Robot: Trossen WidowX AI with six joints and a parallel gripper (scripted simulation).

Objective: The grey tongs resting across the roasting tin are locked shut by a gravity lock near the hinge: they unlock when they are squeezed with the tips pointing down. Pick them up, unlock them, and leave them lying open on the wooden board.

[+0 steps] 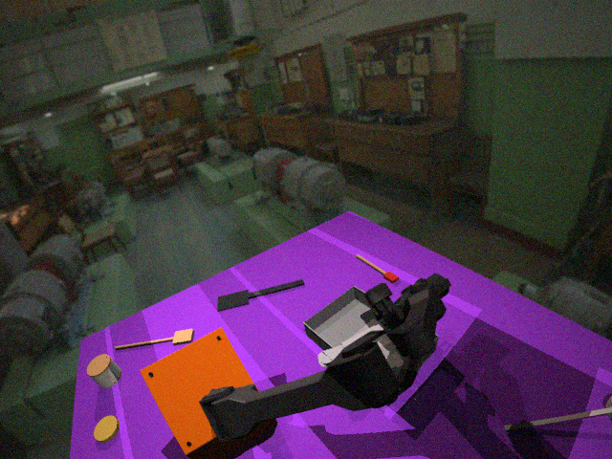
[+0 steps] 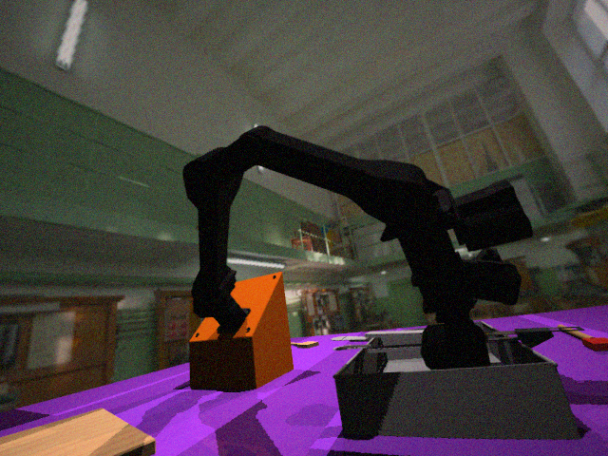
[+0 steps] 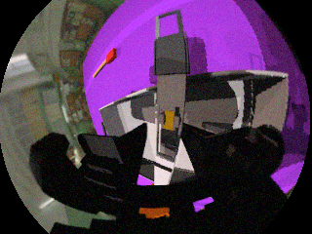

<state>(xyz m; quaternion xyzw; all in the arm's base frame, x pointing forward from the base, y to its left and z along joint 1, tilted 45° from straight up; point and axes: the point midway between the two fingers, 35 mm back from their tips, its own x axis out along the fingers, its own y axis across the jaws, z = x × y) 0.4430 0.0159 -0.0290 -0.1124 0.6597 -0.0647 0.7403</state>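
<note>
My gripper tip is now 5 cm past the roasting tin and 1 cm above it. From my gripper tip the other things lie so: dark spatula (39 cm to the left, 26 cm behind, 3 cm below); then wooden board (45 cm to the right, 43 cm behind, 3 cm below); then red-headed brush (22 cm to the left, 16 cm ahead, 3 cm below).
</note>
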